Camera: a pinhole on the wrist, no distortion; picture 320 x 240 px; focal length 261.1 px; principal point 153.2 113.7 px. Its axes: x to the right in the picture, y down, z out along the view. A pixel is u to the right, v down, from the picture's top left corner.
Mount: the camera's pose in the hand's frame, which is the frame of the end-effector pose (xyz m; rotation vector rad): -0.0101 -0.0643 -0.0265 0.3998 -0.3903 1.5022
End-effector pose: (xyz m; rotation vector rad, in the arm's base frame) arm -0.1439 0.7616 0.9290 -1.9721 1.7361 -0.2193
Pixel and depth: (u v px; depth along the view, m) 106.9 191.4 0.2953
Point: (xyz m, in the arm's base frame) 0.1505 0.9276 0.8867
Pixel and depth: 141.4 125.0 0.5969
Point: 0.3922 0.9468 0.6954
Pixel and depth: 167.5 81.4 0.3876
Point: 0.2105 0.8234 0.7529
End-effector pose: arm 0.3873 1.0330 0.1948 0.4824 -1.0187 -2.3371
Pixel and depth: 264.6 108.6 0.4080
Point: 0.1352 1.3258 0.3811
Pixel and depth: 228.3 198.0 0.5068
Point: 0.2104 1.5104 0.3974
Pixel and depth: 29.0 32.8 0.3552
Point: 0.0809 1.3088 0.0239
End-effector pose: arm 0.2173 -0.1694 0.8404 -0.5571 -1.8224 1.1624
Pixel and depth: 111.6 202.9 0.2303
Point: 0.1455 -0.4087 0.9549
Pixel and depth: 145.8 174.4 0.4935
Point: -0.0338 -0.6028 0.9909
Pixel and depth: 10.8 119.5 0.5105
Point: 0.0354 -0.5885 1.2664
